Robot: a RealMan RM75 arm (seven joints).
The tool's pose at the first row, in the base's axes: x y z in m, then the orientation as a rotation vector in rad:
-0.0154 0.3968 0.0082 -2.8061 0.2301 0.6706
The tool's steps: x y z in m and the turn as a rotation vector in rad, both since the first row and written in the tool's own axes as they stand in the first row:
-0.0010 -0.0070 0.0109 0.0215 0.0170 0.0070
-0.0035 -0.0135 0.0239 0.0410 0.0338 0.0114
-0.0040 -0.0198 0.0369 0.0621 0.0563 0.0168
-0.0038 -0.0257 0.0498 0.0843 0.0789 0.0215
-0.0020 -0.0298 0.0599 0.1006 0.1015 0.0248
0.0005 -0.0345 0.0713 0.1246 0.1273 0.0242
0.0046 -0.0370 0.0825 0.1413 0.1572 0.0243
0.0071 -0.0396 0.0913 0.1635 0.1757 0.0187
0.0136 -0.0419 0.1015 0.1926 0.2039 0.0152
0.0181 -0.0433 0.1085 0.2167 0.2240 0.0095
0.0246 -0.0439 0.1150 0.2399 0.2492 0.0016
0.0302 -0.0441 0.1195 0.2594 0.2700 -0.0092
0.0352 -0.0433 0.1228 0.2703 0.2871 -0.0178
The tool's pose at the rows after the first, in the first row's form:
-0.0194 0.4066 0.0007 -2.7927 0.2489 0.6422
-0.0258 0.4166 -0.0081 -2.7807 0.2633 0.6143
-0.0304 0.4262 -0.0178 -2.7690 0.2803 0.5785
-0.0345 0.4354 -0.0279 -2.7557 0.2964 0.5423
-0.0363 0.4419 -0.0366 -2.7475 0.3090 0.5076
-0.0379 0.4493 -0.0467 -2.7323 0.3184 0.4659
-0.0385 0.4544 -0.0578 -2.7248 0.3275 0.4209
-0.0395 0.4590 -0.0660 -2.7080 0.3281 0.3893
-0.0376 0.4634 -0.0773 -2.6868 0.3346 0.3437
-0.0363 0.4662 -0.0852 -2.6678 0.3356 0.3101
-0.0332 0.4679 -0.0937 -2.6503 0.3341 0.2698
-0.0301 0.4688 -0.1001 -2.6350 0.3273 0.2360
-0.0273 0.4685 -0.1054 -2.6272 0.3209 0.2094

